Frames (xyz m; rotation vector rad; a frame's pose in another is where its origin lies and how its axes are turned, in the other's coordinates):
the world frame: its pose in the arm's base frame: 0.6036 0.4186 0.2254 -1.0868 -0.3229 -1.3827
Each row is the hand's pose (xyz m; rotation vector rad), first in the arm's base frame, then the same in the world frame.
Working: the arm's base frame: its pose in the world frame: -0.0492 -0.3671 -0.6732 1.0868 0.3229 1.3827

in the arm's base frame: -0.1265 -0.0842 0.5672 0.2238 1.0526 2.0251
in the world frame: 0.3977 -0.7051 -0.4974 -0.2927 0.0205 -2.4547
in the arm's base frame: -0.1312 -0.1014 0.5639 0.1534 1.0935 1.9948
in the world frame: 0.4048 -0.7048 -0.5141 -0.2257 0.0215 -2.5051
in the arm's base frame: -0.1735 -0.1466 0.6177 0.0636 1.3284 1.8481
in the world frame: 0.4632 -0.7573 -0.5378 0.0032 -0.1532 -2.5934
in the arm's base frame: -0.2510 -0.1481 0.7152 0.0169 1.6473 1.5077
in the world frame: 0.5190 -0.8672 -0.5197 0.2872 -0.5446 -2.6949
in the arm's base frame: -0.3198 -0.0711 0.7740 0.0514 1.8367 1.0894
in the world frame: 0.4990 -0.9668 -0.4580 0.4470 -1.0166 -2.7588
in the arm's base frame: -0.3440 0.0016 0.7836 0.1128 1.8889 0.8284
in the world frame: 0.4553 -1.0051 -0.4072 0.4740 -1.3313 -2.7621
